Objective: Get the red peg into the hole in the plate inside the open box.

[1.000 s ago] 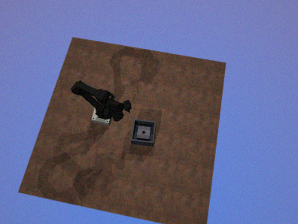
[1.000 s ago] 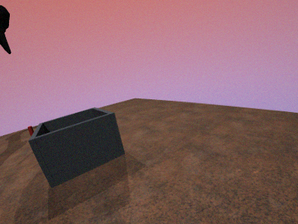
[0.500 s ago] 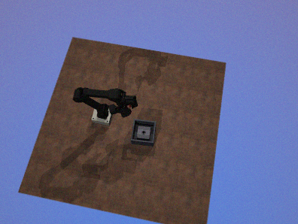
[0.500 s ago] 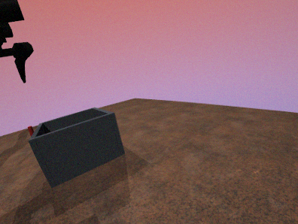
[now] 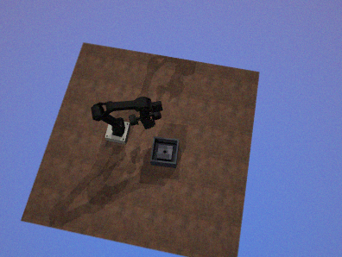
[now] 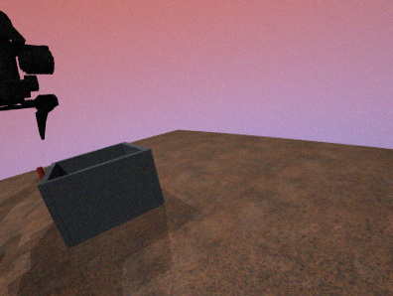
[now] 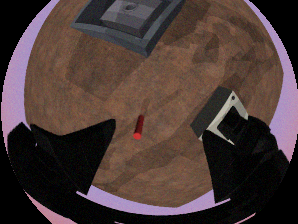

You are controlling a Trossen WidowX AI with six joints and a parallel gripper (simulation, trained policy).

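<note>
Right now the red peg is 11 cm below my gripper tip and 6 cm to the left of it. The rest, counted from my gripper tip: dark grey box: 15 cm ahead, 13 cm to the right, 12 cm below; plate: 15 cm ahead, 13 cm to the right, 10 cm below.
</note>
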